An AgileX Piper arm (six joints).
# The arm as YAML. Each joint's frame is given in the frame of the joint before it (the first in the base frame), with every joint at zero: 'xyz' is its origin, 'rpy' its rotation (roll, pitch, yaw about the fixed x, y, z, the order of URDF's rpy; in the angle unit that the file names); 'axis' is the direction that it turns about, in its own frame. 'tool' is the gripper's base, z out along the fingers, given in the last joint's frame.
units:
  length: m
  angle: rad
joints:
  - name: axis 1
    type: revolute
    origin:
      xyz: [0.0, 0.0, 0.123]
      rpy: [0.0, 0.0, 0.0]
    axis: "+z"
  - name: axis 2
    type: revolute
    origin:
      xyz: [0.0, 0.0, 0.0]
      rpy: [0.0, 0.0, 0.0]
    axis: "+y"
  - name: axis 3
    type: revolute
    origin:
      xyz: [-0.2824, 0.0, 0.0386]
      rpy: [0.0, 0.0, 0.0]
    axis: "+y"
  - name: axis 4
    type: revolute
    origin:
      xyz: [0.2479, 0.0, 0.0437]
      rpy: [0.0, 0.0, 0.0]
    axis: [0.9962, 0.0, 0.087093]
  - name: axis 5
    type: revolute
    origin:
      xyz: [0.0, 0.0, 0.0]
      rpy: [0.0, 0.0, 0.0]
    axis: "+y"
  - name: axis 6
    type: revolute
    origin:
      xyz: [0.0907, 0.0, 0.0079]
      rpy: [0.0, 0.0, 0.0]
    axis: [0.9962, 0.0, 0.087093]
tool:
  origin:
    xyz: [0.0, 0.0, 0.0]
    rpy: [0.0, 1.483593, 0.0]
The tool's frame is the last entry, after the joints.
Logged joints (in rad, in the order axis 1, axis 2, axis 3, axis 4, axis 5, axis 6), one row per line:
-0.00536 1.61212 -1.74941 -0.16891 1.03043 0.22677
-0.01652 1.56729 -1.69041 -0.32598 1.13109 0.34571
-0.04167 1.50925 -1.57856 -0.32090 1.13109 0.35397
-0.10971 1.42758 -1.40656 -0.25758 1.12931 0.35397
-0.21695 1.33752 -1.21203 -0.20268 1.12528 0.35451
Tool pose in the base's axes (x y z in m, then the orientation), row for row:
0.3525 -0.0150 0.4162 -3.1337 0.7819 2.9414
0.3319 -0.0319 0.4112 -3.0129 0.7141 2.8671
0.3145 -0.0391 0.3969 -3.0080 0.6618 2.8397
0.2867 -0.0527 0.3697 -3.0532 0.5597 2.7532
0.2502 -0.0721 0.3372 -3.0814 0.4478 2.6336
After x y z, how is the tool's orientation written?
As angles about the fixed x, y, z axes (roll, pitch, yaw), in radians.
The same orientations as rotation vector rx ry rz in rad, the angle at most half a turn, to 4 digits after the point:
0.2399 2.3500 -0.1066
0.3914 2.4059 -0.2799
0.4312 2.4543 -0.2935
0.5336 2.5422 -0.2568
0.6998 2.6218 -0.2343

